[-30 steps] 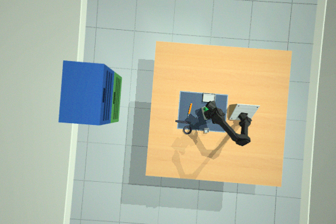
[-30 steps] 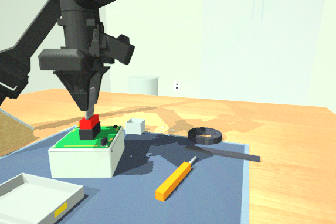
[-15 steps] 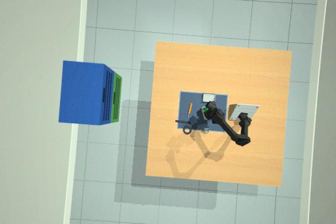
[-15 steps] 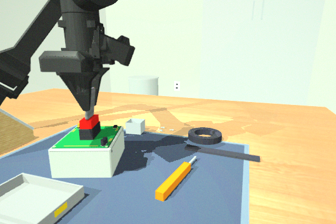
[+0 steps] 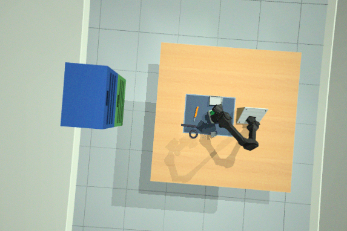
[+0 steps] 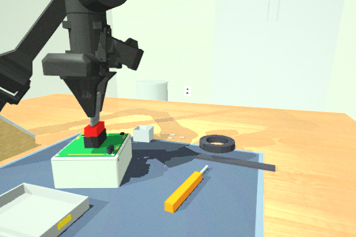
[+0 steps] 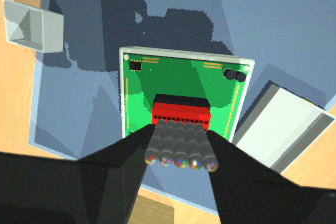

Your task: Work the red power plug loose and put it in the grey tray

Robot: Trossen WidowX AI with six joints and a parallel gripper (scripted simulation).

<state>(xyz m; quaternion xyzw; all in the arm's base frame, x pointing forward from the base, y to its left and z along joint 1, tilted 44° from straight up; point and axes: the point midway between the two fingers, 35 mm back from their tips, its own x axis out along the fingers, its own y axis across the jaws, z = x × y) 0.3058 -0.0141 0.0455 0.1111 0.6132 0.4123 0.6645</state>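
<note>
Now: the red power plug 2 cm below my gripper tip. The rest, counted from my gripper tip: blue mat (10 cm below, 5 cm ahead); dark flat bar (22 cm ahead, 13 cm to the left, 10 cm below).
</note>
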